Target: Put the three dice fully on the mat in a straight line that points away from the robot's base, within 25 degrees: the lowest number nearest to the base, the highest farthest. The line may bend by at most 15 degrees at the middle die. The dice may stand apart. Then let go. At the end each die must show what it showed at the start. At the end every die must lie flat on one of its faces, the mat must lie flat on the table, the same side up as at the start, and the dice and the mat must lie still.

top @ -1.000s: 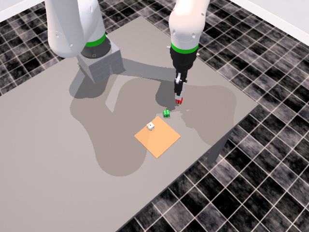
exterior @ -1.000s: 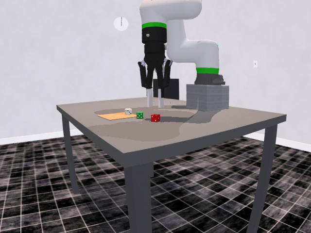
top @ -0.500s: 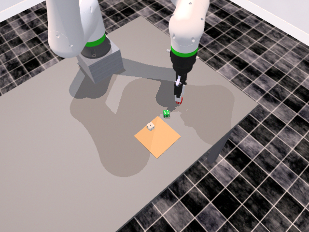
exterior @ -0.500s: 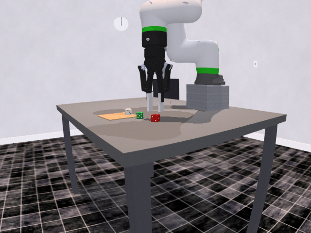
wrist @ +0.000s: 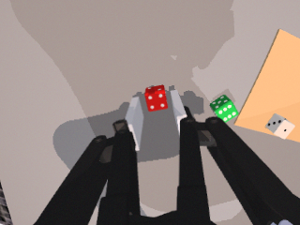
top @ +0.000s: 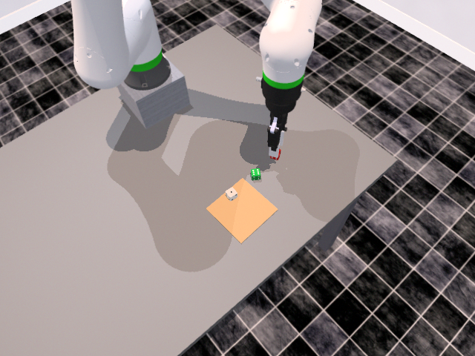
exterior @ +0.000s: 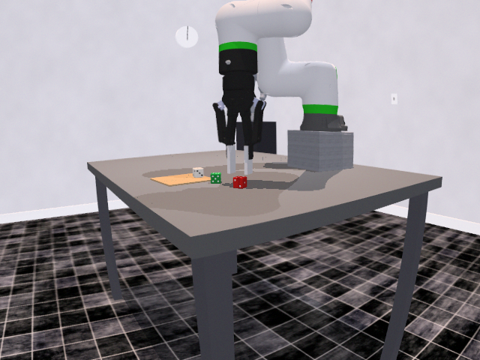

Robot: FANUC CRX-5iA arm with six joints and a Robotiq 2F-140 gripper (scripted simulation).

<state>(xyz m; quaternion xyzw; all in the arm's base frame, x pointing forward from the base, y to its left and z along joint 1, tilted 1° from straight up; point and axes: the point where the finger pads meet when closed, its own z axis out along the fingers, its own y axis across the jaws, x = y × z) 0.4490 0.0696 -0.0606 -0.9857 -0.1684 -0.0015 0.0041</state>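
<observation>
Right now my hand is 5 cm above the red die. Round my hand: white die 19 cm to the right, 5 cm below, 1 cm behind; then green die 9 cm to the right, 5 cm below; then mat 20 cm to the right, 6 cm below, 3 cm ahead.
</observation>
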